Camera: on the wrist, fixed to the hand. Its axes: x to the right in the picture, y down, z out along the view.
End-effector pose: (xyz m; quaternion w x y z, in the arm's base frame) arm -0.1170 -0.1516 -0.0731 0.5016 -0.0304 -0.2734 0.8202
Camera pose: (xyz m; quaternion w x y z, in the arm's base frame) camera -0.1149 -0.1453 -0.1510 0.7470 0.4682 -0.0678 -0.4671
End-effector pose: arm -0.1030 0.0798 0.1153 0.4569 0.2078 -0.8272 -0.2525
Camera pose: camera -0.0405 0.0978 0.1586 0.4291 -0.7909 -0.0965 0.4254
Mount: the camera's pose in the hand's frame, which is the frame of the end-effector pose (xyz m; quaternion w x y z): -0.0132 0.0334 -0.0694 0.0041 -0.0743 0.1996 0.9771
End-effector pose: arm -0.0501 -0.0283 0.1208 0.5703 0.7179 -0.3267 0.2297
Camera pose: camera -0.0805 0.0371 0.1508 0.1035 0.4045 0.6060 -0.6771
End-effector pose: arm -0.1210 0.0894 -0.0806 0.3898 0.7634 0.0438 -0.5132
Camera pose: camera -0.0596 0.1151 -0.0397 0.5510 0.1194 -0.6298 0.5344
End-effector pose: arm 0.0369 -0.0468 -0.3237 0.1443 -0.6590 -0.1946 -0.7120
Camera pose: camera -0.0077 -0.1094 -0.3378 0.6862 -0.0615 0.7248 -0.0079
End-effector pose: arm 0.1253 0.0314 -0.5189 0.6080 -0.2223 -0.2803 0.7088
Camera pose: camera 0.1483 0.0237 -0.5932 0.6506 0.4614 -0.2847 -0.5317
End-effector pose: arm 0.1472 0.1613 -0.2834 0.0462 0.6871 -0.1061 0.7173
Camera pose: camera 0.0731 0.1448 -0.3018 0.6284 0.2474 0.7158 -0.1773
